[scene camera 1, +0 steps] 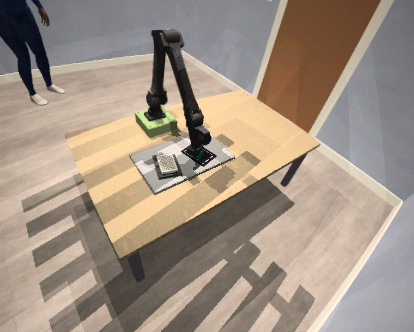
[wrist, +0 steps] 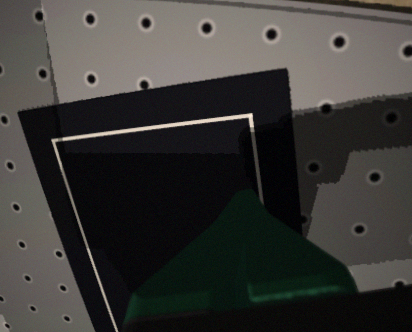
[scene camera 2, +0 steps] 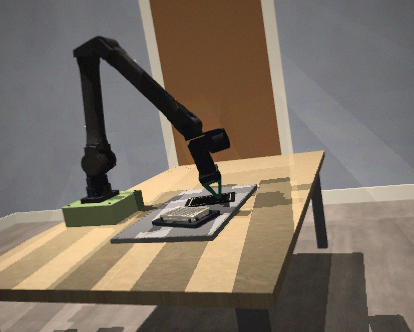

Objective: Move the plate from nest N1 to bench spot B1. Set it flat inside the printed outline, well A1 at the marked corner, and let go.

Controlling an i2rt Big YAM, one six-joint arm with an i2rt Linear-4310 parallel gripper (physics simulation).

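The white plate sits in the dark nest on the grey perforated board. Beside it, the black bench spot lies on the board with a thin white rectangular outline. No plate shows on the spot. My gripper is shut and empty, its green fingers together, pointing down low over the spot. In the wrist view the fingers and the gripper body hide the lower right part of the outline. The marked corner cannot be made out.
The arm stands on a green base block behind the board on the wooden table. Dark shadows cross the table and board. A person stands on the floor at the back left. A brown door is behind the table.
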